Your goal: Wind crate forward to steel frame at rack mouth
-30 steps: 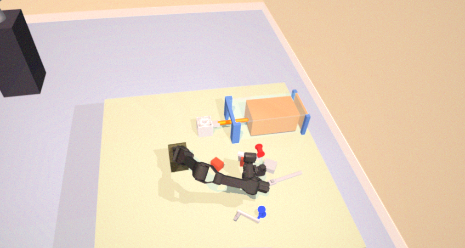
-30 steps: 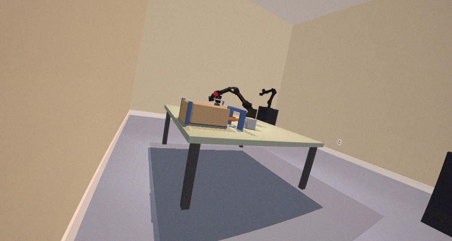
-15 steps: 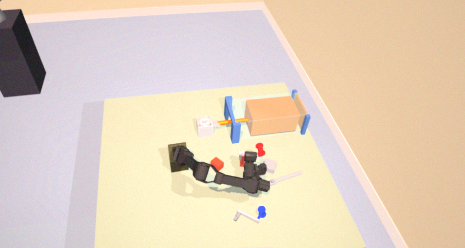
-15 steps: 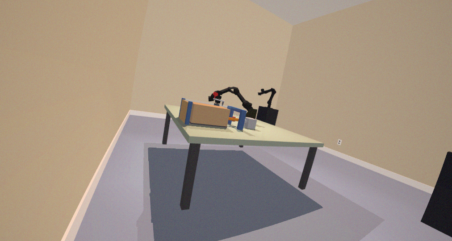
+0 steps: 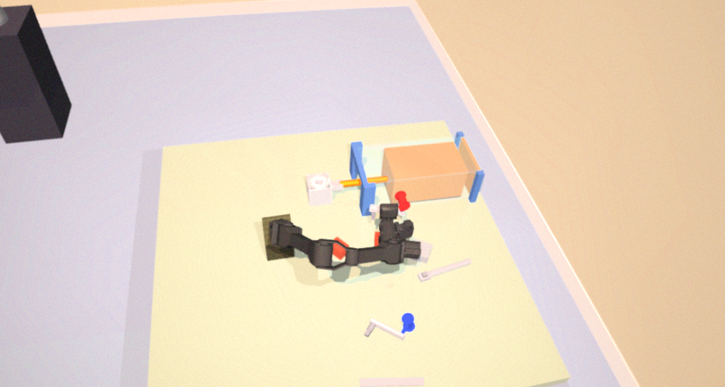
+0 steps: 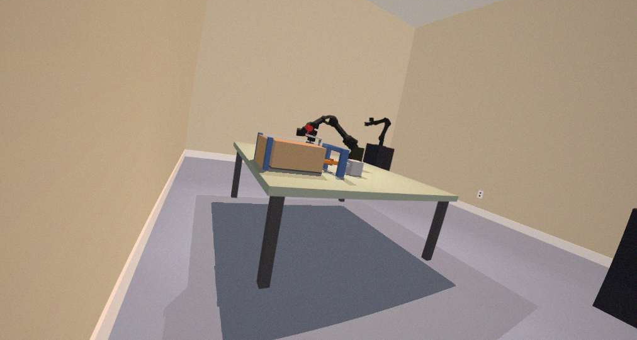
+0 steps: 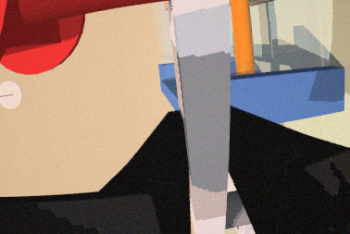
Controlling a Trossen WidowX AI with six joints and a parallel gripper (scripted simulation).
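The red spool grip lies 40 mm ahead of my gripper tip, 40 mm above it and 30 mm to the right of it. The rest, counted from my gripper tip: grey block (170 mm below, 120 mm ahead, 90 mm to the right); then blue steel frame (260 mm to the left, 80 mm below, 40 mm behind); then red-knobbed handle (10 mm to the right, 10 mm ahead, 10 mm above).
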